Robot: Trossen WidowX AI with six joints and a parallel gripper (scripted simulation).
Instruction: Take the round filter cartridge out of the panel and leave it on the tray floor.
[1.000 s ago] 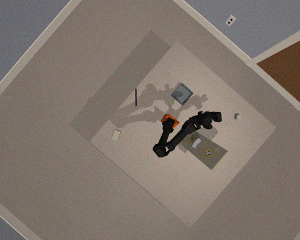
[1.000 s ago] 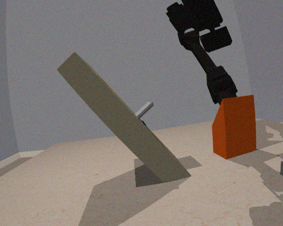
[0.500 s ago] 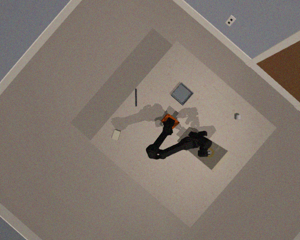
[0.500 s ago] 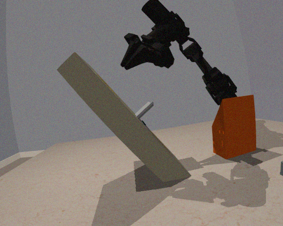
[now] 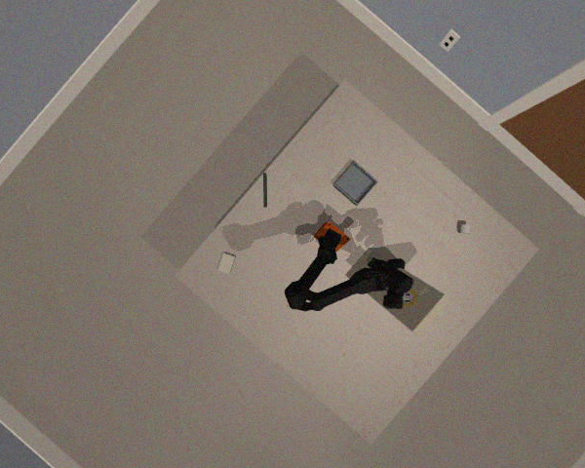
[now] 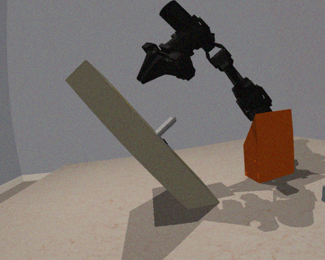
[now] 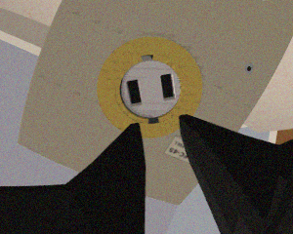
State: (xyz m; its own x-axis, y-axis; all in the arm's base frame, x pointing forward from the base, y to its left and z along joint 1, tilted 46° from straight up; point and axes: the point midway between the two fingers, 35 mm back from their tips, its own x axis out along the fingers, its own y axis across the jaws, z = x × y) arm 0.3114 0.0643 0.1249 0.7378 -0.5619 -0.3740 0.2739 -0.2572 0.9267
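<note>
Now: the round filter cartridge 60 mm ahead of my gripper tip, 10 mm to the right of it and 40 mm below it. Round my gripper tip: service panel 10 mm ahead, 120 mm below; white block 680 mm behind, 330 mm to the right, 280 mm below; grey tray 350 mm behind, 340 mm to the left, 280 mm below.
</note>
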